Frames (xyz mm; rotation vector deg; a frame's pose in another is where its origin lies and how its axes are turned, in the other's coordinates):
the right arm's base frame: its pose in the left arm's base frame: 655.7 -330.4 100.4 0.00 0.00 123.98
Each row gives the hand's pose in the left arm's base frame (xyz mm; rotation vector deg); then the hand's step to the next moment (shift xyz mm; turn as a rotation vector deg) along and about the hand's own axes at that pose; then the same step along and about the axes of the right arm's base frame.
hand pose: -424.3 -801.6 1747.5 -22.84 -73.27 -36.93
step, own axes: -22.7 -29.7 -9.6 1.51 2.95 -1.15
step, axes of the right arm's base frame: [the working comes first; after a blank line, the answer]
step, axes of the left arm's base frame: -15.3 -23.5 -26.5 2.99 1.21 1.38

-10.9 25.8 -26.5 -0.66 -3.16 1.38
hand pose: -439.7 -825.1 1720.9 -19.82 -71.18 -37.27
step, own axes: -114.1 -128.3 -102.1 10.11 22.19 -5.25
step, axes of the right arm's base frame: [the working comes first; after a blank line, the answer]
step, axes of the left arm's base frame: -23.0 -127.5 -152.0 19.67 11.42 10.23

-92.9 90.4 -152.0 -1.52 -22.70 10.23
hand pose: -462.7 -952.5 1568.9 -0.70 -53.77 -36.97
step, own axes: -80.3 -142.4 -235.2 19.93 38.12 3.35
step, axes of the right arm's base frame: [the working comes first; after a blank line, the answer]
step, axes of the left arm's base frame: 67.6 -141.0 -240.0 25.66 21.79 26.99

-154.7 22.8 -240.0 3.73 -33.46 26.99
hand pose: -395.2 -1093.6 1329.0 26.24 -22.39 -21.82
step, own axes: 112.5 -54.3 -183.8 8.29 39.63 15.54
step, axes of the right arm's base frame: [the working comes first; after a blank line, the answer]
step, axes of the left arm's base frame: 163.4 -29.9 -147.6 10.69 23.86 34.60

-116.1 -118.8 -147.6 13.82 -22.20 34.60
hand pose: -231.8 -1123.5 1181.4 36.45 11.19 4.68
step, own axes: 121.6 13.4 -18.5 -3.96 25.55 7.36
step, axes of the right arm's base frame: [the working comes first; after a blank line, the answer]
step, axes of the left arm's base frame: 115.0 38.0 -25.5 -2.76 15.67 21.67

-32.7 -116.6 -25.5 14.54 -6.47 21.67
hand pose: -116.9 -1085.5 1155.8 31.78 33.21 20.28
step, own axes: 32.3 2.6 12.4 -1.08 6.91 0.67
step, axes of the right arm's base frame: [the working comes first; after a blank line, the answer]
step, axes of the left arm's base frame: 32.3 12.1 -3.3 -1.55 4.75 4.94

-8.0 -33.6 -3.3 4.80 -1.37 4.94
